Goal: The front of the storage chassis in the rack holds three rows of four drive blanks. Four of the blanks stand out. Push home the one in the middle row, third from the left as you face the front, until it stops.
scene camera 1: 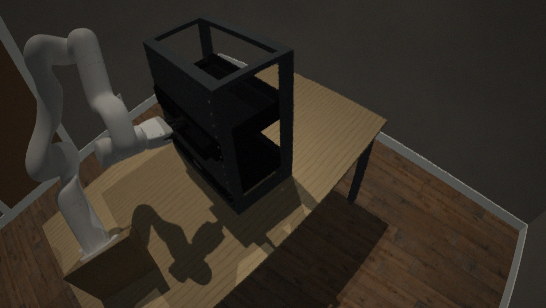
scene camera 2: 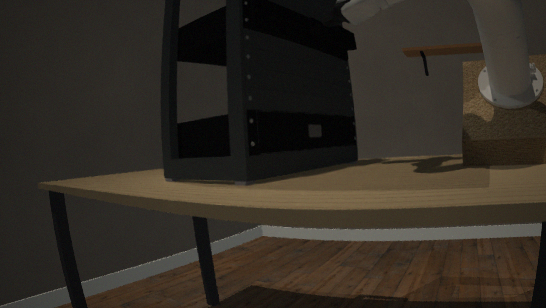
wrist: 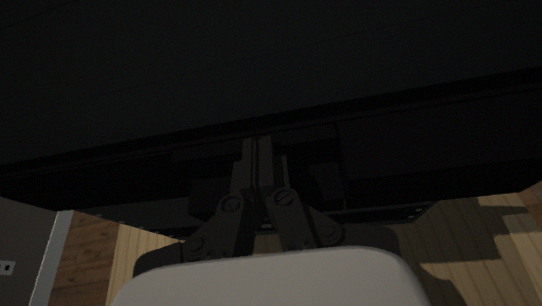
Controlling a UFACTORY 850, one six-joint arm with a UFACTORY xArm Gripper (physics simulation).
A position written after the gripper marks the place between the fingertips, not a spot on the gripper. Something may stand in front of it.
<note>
In view: the gripper (scene camera 1: 183, 121) and a dark rack (scene camera 2: 290, 105).
The dark rack is seen too in scene camera 1 (scene camera 1: 225, 107) and in the wrist view (wrist: 137, 119). The gripper shows as well in the wrist view (wrist: 261, 154).
</note>
